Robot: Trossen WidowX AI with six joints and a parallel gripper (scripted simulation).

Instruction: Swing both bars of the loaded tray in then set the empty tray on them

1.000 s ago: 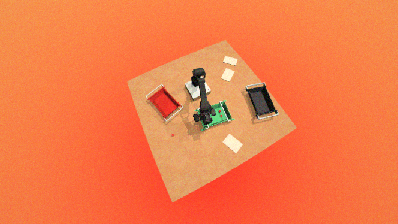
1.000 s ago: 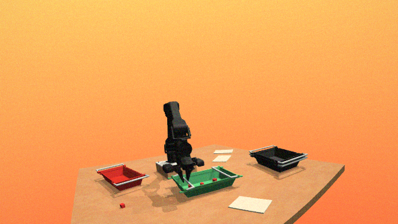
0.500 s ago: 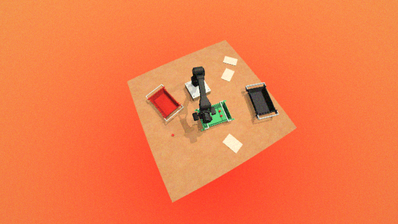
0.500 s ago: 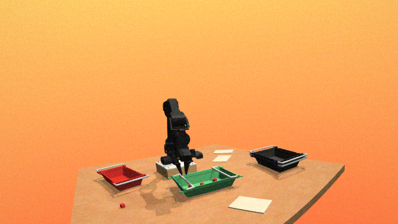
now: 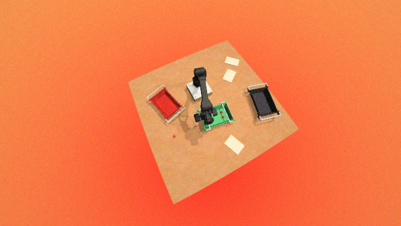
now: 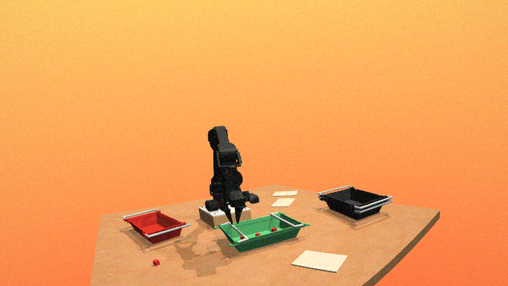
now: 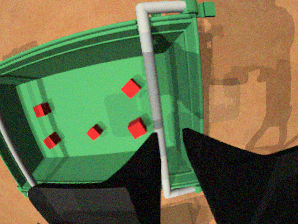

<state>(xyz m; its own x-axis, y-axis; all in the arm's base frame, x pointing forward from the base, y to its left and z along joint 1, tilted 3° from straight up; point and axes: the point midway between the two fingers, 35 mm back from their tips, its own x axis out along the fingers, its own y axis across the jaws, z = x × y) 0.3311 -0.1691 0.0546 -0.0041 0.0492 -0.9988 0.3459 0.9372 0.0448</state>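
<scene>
My gripper tip is 370 mm past the red tray, 190 mm to the left of it and 50 mm above it. From my gripper tip the other things lie so: red block (310 mm to the right, 80 mm below, 70 mm behind).
</scene>
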